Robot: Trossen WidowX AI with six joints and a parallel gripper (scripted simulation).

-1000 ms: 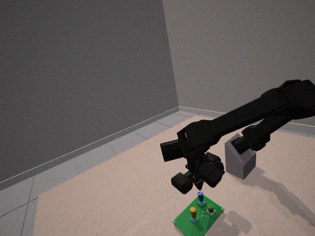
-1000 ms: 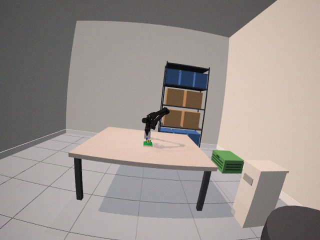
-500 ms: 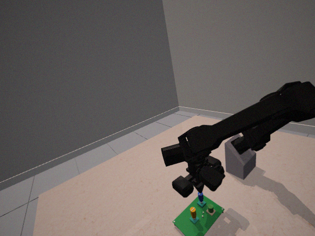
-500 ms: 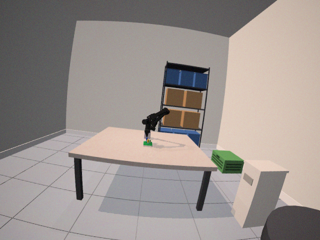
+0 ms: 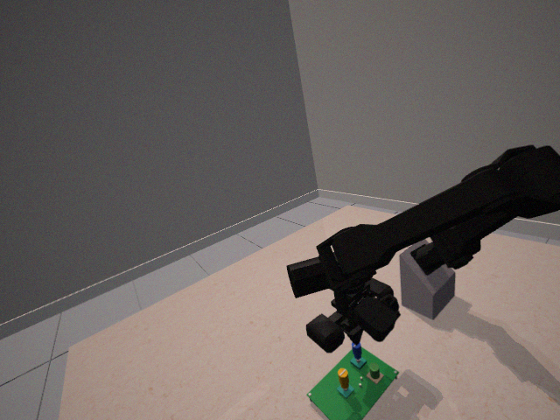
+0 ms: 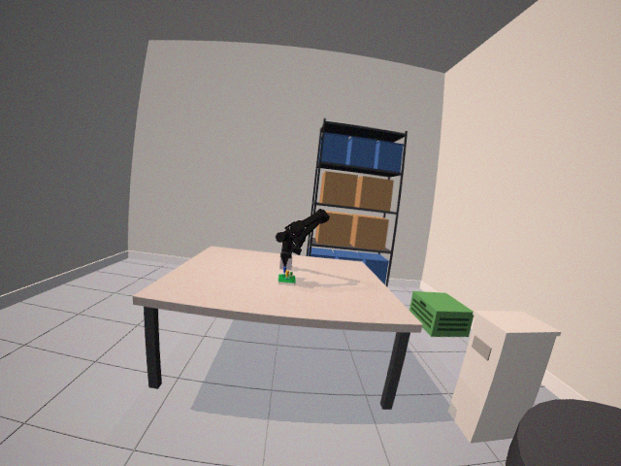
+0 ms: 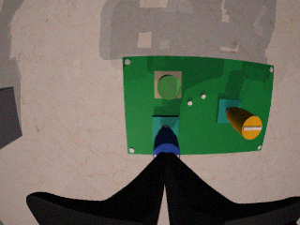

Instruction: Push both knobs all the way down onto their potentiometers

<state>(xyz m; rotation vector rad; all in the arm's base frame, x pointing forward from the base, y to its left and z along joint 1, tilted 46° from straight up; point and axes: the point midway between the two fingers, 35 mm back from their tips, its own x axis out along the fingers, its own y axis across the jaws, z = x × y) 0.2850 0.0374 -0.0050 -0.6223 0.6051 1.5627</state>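
Now: the blue knob 2 cm below my gripper tip.
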